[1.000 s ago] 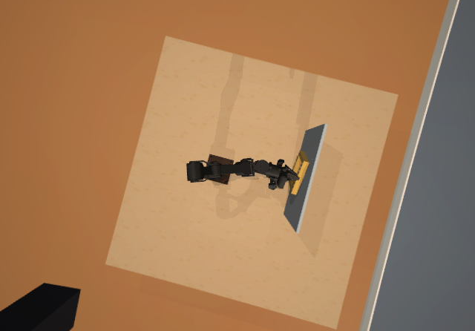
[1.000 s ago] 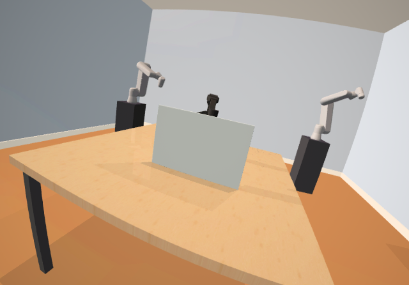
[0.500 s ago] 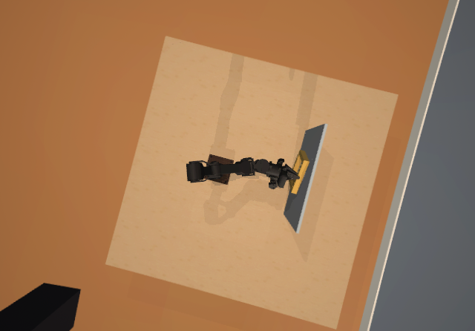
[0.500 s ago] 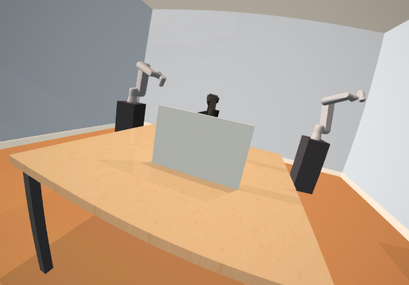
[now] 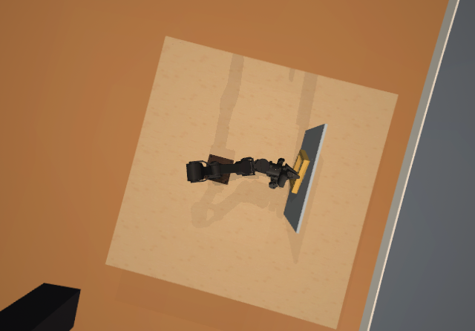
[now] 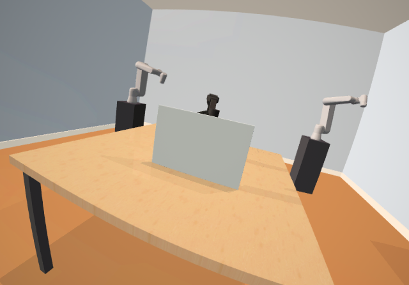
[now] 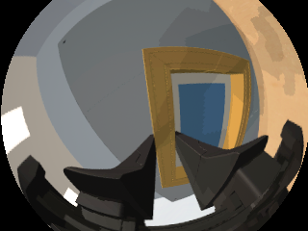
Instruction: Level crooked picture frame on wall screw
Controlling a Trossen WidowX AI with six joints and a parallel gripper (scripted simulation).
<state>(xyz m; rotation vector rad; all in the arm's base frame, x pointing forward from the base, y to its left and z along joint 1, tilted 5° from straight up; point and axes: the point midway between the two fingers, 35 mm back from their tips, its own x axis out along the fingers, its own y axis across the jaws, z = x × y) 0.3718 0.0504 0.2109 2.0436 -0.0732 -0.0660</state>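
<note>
Right now my gripper tip is 50 mm above the picture frame, 20 mm to the right of it and 10 mm short of it. From my gripper tip the other things lie so: grey wall panel: 70 mm below, 20 mm ahead, 10 mm to the left.
</note>
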